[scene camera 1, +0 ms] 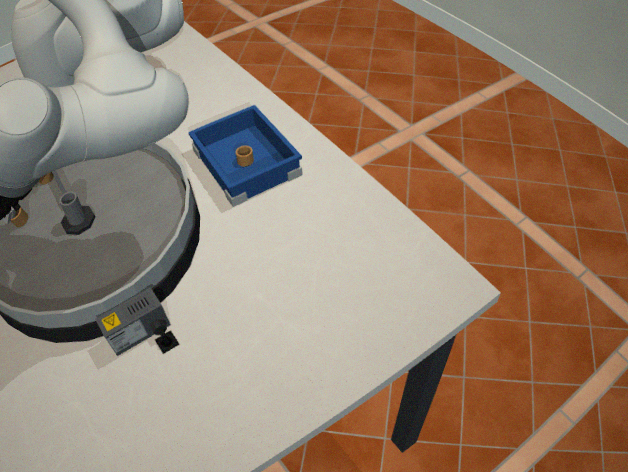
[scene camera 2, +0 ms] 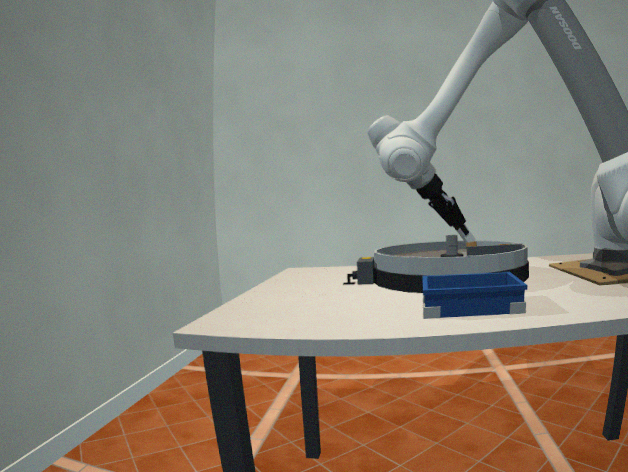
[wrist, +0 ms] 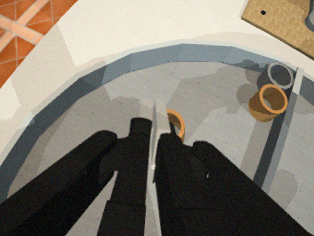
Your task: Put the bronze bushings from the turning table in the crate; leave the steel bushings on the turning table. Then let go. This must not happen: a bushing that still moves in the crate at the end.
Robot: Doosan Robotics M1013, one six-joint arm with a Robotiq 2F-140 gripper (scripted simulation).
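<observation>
Blue crate visible. My gripper visible, wrist view as well.
</observation>
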